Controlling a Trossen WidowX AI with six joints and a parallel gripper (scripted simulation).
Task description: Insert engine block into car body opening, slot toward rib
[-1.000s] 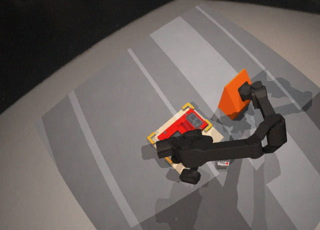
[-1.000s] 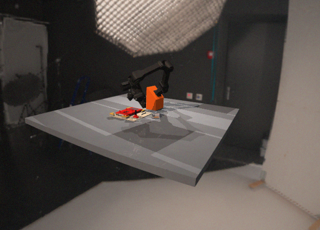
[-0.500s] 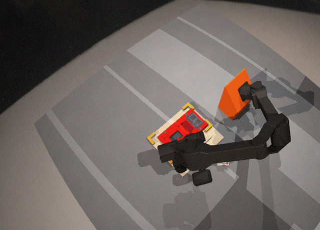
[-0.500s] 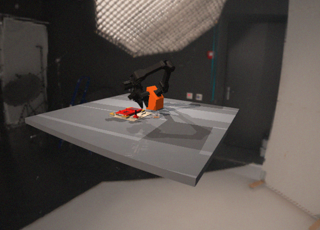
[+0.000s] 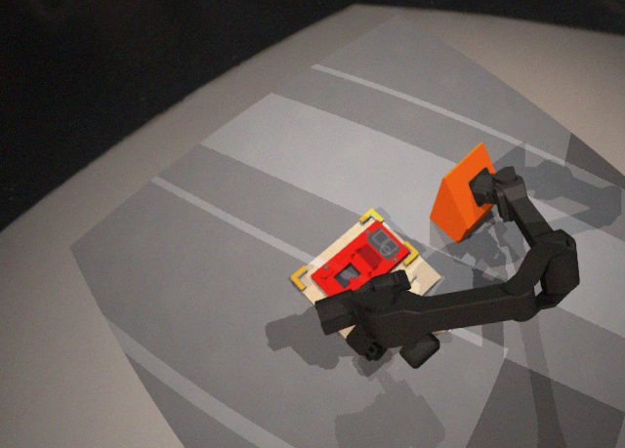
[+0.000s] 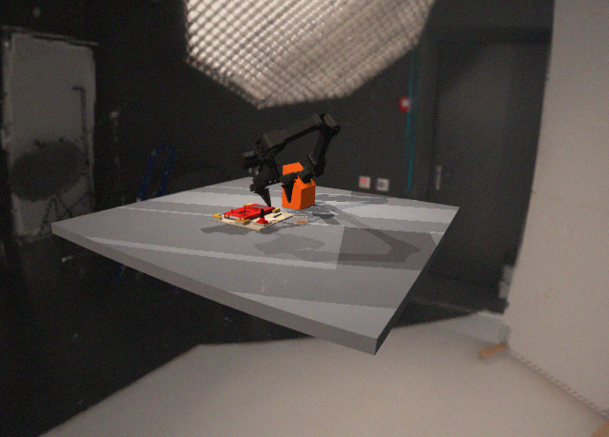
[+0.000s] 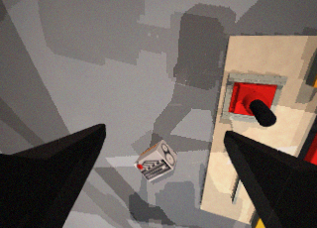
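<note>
My gripper tip is now 100 mm past the engine block, 70 mm above it and 30 mm to the right of it. From my gripper tip the other things lie so: beige board 170 mm to the right, 70 mm below, 40 mm behind.
</note>
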